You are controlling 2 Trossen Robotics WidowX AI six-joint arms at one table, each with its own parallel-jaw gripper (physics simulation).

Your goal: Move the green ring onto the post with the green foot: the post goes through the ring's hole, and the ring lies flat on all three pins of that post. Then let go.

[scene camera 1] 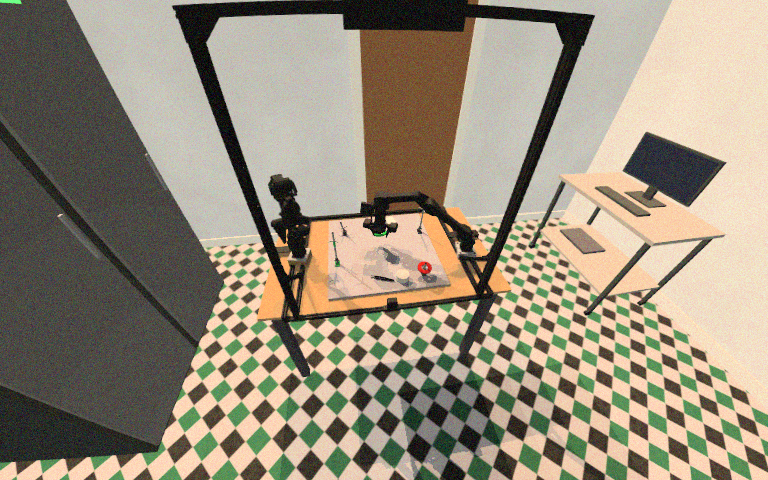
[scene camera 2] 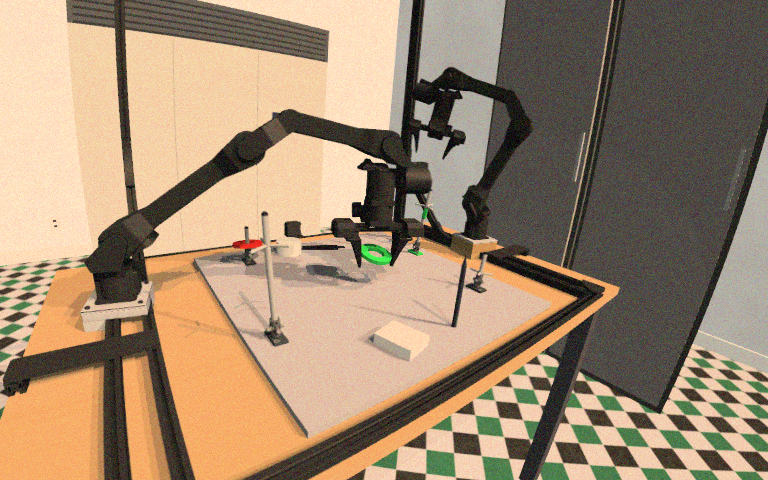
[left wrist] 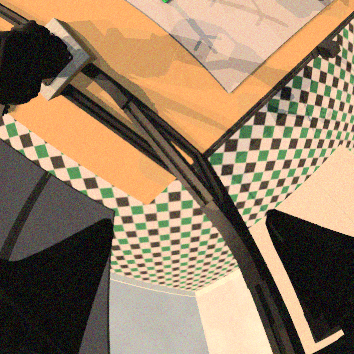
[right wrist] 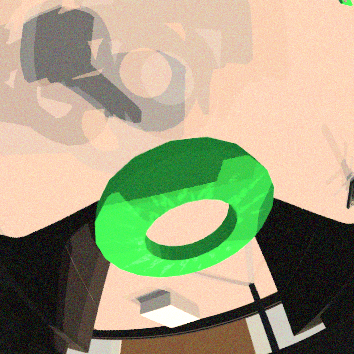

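Seen in the pictures: left gripper, fingertip midpoint: (scene camera 1: 291, 246) (scene camera 2: 429, 155) (left wrist: 190, 223); right gripper, fingertip midpoint: (scene camera 1: 380, 236) (scene camera 2: 375, 266) (right wrist: 184, 199); left arm's base, origin of the base link: (scene camera 1: 299, 253) (scene camera 2: 475, 236) (left wrist: 47, 58); right arm's base, origin of the base link: (scene camera 1: 466, 248) (scene camera 2: 119, 294).
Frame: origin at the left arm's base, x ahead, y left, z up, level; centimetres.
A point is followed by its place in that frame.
Observation:
The green ring (scene camera 1: 380, 233) (scene camera 2: 378, 262) {x 43.4, y 19.2, z 2.9 cm} (right wrist: 125, 235) {x 44.7, y 15.0, z 4.4 cm} is held about level between the fingers of my right gripper (scene camera 2: 375, 264) {x 42.6, y 16.2, z 0.7 cm} (right wrist: 184, 199) {x 42.6, y 16.2, z 0.7 cm}, above the grey mat. The post with the green foot (scene camera 1: 334, 249) {x 20.1, y -0.8, z 5.1 cm} (scene camera 2: 424, 213) {x 20.6, y 0.5, z 8.0 cm} stands upright, left of the ring in scene camera 1 and beyond it to the right in scene camera 2. The ring is apart from it. Part of the green foot (right wrist: 346, 2) {x 20.5, y 0.3, z -3.8 cm} shows at the top right corner of the right wrist view. The post's pins are too small to tell apart. My left gripper (scene camera 2: 431, 153) {x 7.7, y -18.9, z 22.8 cm} (left wrist: 190, 223) {x 7.7, y -18.9, z 22.8 cm} is open and empty, high above the table.
A red ring (scene camera 1: 419, 268) {x 63.7, y -7.2, z 0.8 cm} (scene camera 2: 247, 244) {x 66.7, y -3.0, z 1.2 cm} sits on another post. A tall post (scene camera 2: 269, 271) {x 66.7, y 29.8, z 7.8 cm}, a short post (scene camera 2: 481, 271) {x 19.5, y 24.2, z 0.1 cm}, a dark upright rod (scene camera 2: 459, 294) {x 35.8, y 35.9, z 2.4 cm}, a white block (scene camera 2: 400, 339) {x 48.5, y 38.3, z -2.3 cm}, a white round object (scene camera 1: 402, 274) {x 55.3, y -10.4, z -0.8 cm} (scene camera 2: 289, 247) {x 55.9, y -6.7, z -1.6 cm} and a black pen-like object (scene camera 1: 383, 278) {x 46.0, y -11.7, z -3.6 cm} are on the mat.

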